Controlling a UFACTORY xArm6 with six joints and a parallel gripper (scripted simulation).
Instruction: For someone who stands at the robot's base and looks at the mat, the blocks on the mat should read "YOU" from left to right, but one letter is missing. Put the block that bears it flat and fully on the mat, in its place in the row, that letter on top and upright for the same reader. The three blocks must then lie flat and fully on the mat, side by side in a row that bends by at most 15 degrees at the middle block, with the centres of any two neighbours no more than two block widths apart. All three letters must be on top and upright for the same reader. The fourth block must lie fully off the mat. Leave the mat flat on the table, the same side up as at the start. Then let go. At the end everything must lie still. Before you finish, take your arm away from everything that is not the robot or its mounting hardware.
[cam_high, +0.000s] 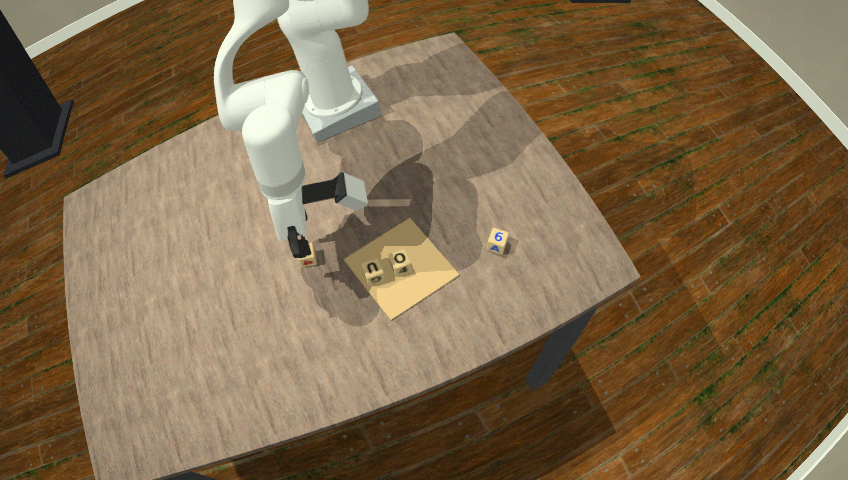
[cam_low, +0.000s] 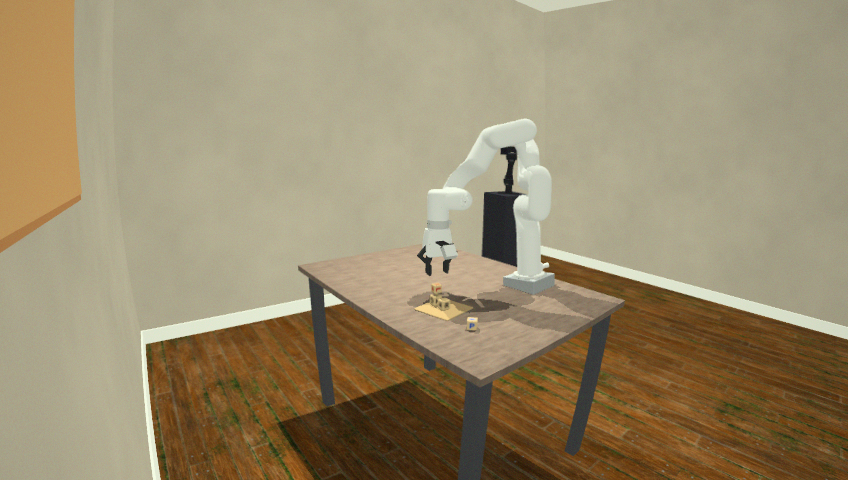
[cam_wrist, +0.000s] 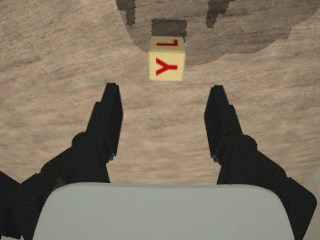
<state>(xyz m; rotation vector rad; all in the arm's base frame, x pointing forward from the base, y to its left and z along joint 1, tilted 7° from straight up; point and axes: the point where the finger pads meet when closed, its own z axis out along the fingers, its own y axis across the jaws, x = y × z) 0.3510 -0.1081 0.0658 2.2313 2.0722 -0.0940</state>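
Right now my hand is 7 cm above the letter block. Round my hand: tan mat: 6 cm ahead, 15 cm to the left, 8 cm below.
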